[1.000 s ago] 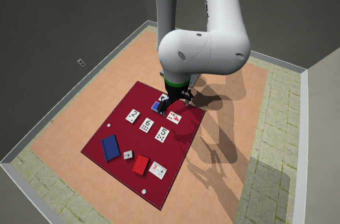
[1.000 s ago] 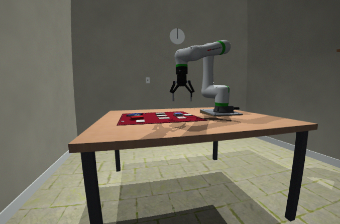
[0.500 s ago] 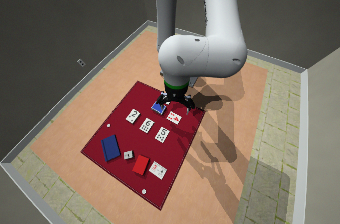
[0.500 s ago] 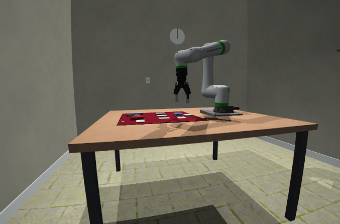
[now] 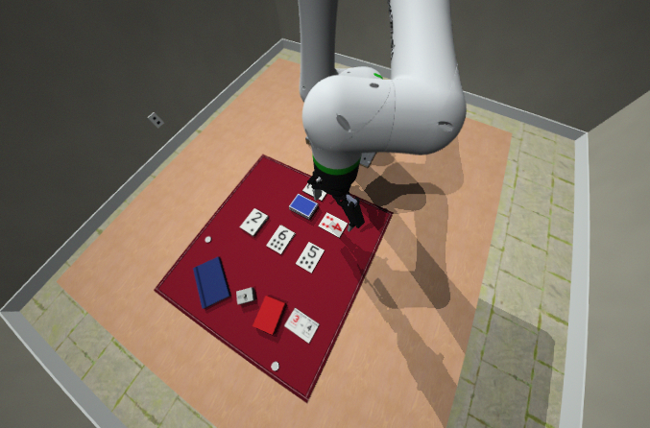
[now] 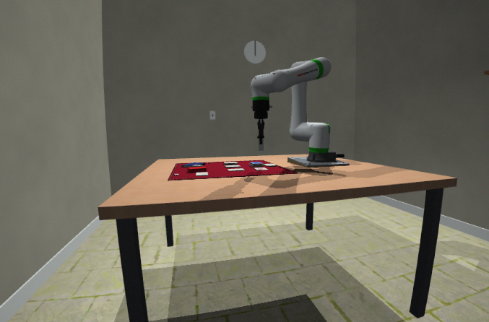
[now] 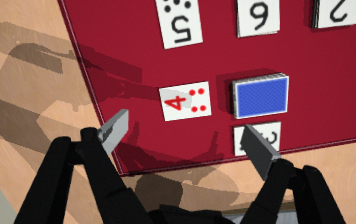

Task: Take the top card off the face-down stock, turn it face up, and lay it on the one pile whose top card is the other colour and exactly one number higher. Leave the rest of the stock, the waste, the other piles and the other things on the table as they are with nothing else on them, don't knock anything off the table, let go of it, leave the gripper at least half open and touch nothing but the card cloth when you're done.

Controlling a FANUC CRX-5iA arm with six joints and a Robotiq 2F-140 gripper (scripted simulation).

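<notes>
My gripper is now 190 mm short of the red card cloth, 130 mm above it and 90 mm to the left of it. Also, from my hand: red box 360 mm ahead, 110 mm below, 30 mm to the left; small white box 370 mm ahead, 100 mm below, 70 mm to the right; blue notebook 410 mm ahead, 200 mm to the right, 110 mm below.
</notes>
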